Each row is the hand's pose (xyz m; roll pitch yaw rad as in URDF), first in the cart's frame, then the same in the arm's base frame.
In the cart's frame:
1: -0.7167 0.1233 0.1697 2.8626 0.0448 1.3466
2: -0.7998 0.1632 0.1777 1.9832 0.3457 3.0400
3: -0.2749 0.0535 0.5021 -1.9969 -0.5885 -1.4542
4: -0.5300 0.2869 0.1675 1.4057 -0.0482 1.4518
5: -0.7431 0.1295 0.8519 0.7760 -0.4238 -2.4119
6: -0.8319 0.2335 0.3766 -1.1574 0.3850 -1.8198
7: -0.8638 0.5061 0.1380 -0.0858 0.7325 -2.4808
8: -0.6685 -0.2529 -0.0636 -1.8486 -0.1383 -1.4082
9: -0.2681 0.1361 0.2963 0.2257 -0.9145 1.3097
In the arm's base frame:
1: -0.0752 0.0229 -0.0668 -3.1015 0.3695 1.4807
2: -0.1546 0.0621 -0.0398 2.2700 -0.0049 -3.1264
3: 0.4580 0.0530 0.0924 -2.5393 -0.7348 -1.0479
4: 0.0802 0.1827 -0.1759 1.7471 0.2474 1.5535
5: 0.1308 0.2135 0.5556 0.6941 -0.8686 -2.2943
6: -0.1249 0.1832 0.1333 -1.4460 0.0341 -1.8142
7: -0.2660 0.3803 -0.1378 -0.1098 0.2837 -2.4257
8: -0.0675 -0.4017 -0.2008 -2.2735 -0.3146 -1.2440
9: 0.3853 0.0768 -0.1159 0.5581 -0.5366 1.1510

